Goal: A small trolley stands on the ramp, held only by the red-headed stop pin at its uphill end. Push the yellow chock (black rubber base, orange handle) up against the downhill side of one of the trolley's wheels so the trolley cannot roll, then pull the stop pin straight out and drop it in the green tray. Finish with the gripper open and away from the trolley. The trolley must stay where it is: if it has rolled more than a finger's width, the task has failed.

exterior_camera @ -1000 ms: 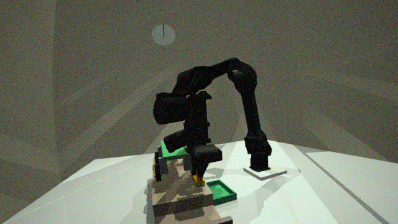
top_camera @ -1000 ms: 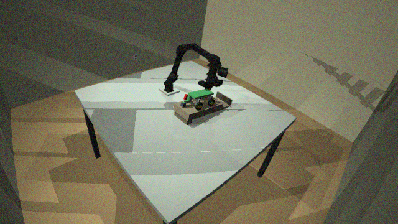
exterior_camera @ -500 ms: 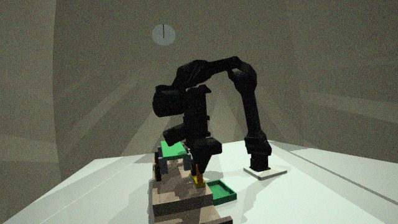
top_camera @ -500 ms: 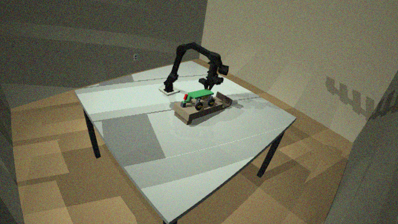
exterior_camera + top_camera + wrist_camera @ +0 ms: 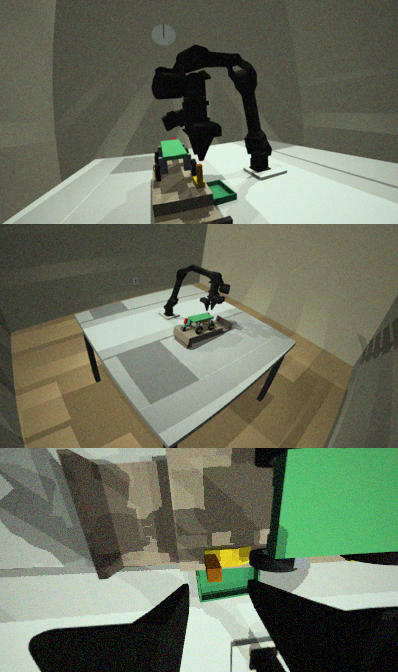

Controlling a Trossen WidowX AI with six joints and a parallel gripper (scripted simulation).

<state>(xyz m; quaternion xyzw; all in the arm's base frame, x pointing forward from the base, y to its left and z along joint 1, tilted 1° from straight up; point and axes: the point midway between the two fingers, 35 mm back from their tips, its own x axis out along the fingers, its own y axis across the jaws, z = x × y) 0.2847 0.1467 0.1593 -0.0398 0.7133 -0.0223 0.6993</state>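
Now: the red-headed stop pin 26 cm to the right of my gripper tip, 4 cm ahead of it and 1 cm below it. Also, from my gripper tip: green tray 15 cm below, 6 cm behind, 5 cm to the right; yellow chock 6 cm below, 3 cm to the right; trolley 14 cm to the right, 6 cm ahead, 3 cm below.
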